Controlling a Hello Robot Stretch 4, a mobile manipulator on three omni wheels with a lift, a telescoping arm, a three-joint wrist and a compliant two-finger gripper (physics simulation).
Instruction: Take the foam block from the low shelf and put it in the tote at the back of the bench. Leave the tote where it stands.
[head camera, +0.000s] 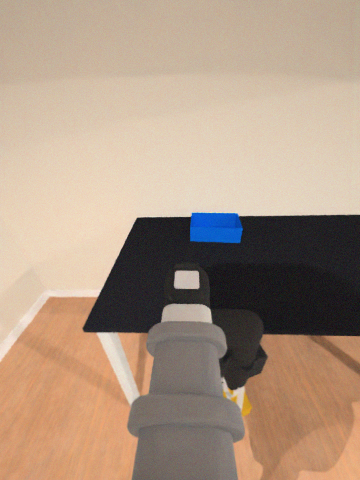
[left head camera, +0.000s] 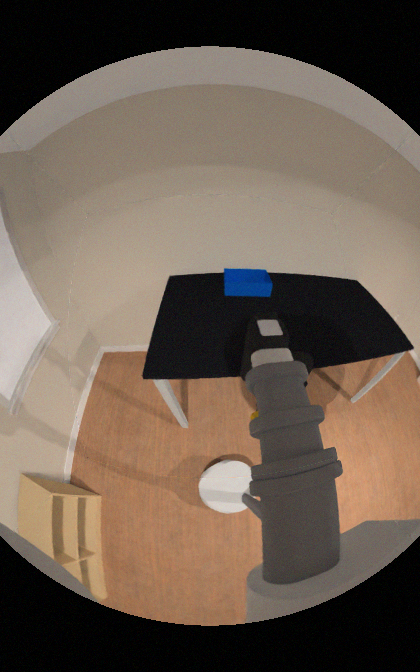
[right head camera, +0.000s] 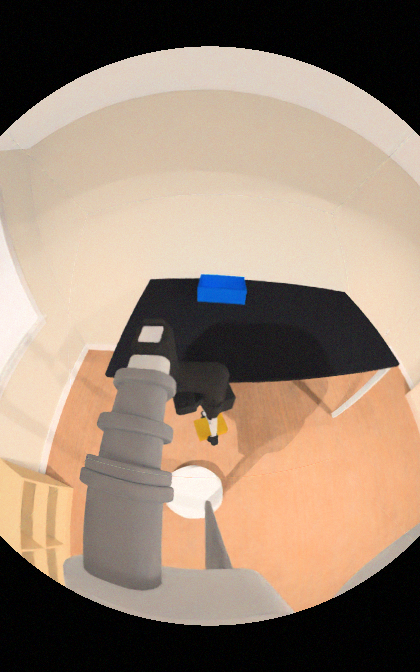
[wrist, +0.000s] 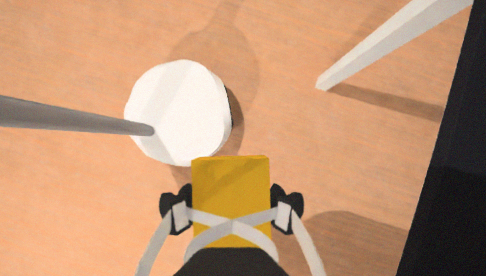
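Pixels of known places: gripper, fingertip midpoint: (wrist: 232, 199); robot's base, link origin: (wrist: 186, 116).
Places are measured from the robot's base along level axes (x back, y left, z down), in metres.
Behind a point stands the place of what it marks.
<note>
The yellow foam block (right head camera: 202, 428) (wrist: 230, 187) @[y -0.071, x -0.259, z -0.978 m] is held between the two fingertips of my gripper (wrist: 232, 199) @[y -0.088, x -0.265, z -0.936 m], which is shut on it. In the wrist view the fingertips press on its left and right sides. In the head camera view the block (head camera: 247, 404) @[y -0.135, x -0.259, z -0.978 m] is partly hidden by the arm and wrist. The gripper points down in front of the bench's near edge. The blue tote (head camera: 215, 234) @[y -0.159, x -1.053, z -0.941 m] (left head camera: 248, 289) (right head camera: 221, 295) stands upright at the back of the black bench (head camera: 145, 280) @[y 0.201, x -0.728, z -0.886 m] (left head camera: 185, 325) (right head camera: 280, 312), near the wall. The tote's floor is largely hidden by its front wall.
My base (left head camera: 225, 485) (right head camera: 195, 492) (wrist: 180, 110) @[y 0.010, x -0.011, z -0.187 m] is on the wood floor in front of the bench. A white bench leg (head camera: 119, 367) @[y 0.329, x -0.509, z -0.530 m] (left head camera: 172, 404) (wrist: 380, 47) @[y 0.313, x -0.527, z -0.514 m] stands at the near left corner. A light wooden shelf unit (left head camera: 36, 505) (right head camera: 64, 505) stands at the lower left.
</note>
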